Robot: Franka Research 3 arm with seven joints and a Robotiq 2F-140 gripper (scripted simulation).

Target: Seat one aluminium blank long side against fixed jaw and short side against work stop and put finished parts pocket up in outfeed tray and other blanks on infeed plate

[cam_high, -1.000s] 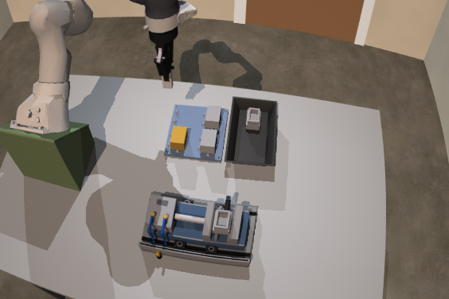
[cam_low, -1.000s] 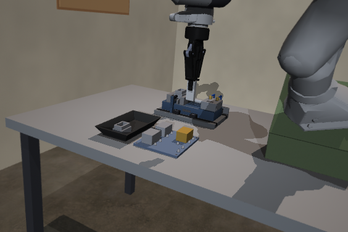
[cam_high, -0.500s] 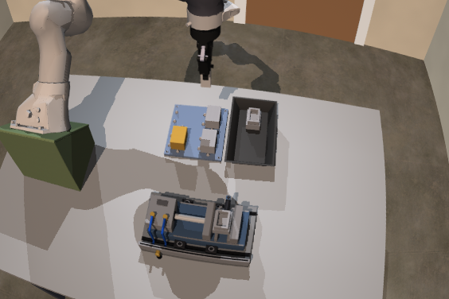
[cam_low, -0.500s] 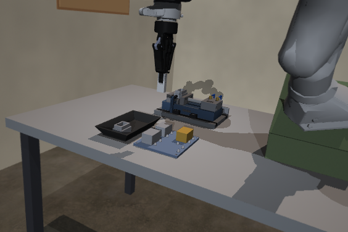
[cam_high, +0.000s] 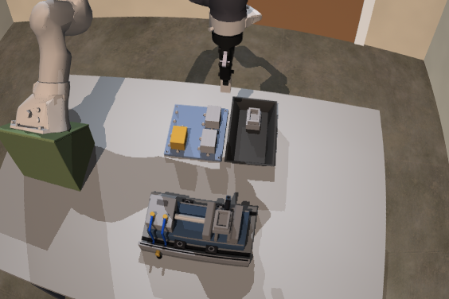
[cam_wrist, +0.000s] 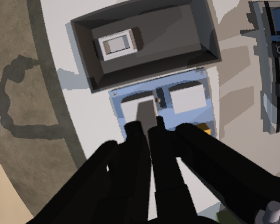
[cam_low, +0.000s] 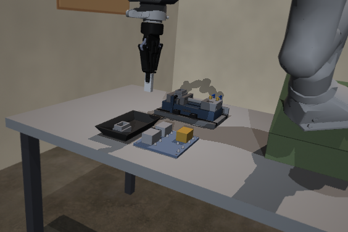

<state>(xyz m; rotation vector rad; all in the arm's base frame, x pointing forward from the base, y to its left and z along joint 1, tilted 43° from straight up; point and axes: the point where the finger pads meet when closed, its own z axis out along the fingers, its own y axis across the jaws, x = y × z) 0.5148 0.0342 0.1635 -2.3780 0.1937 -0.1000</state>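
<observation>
The aluminium blank is 50 mm behind my hand, 60 mm to the right of it and 190 mm below it. Round my hand: brass blank: 130 mm behind, 50 mm to the right, 190 mm below; then blue vise: 70 mm behind, 340 mm to the right, 170 mm below.
</observation>
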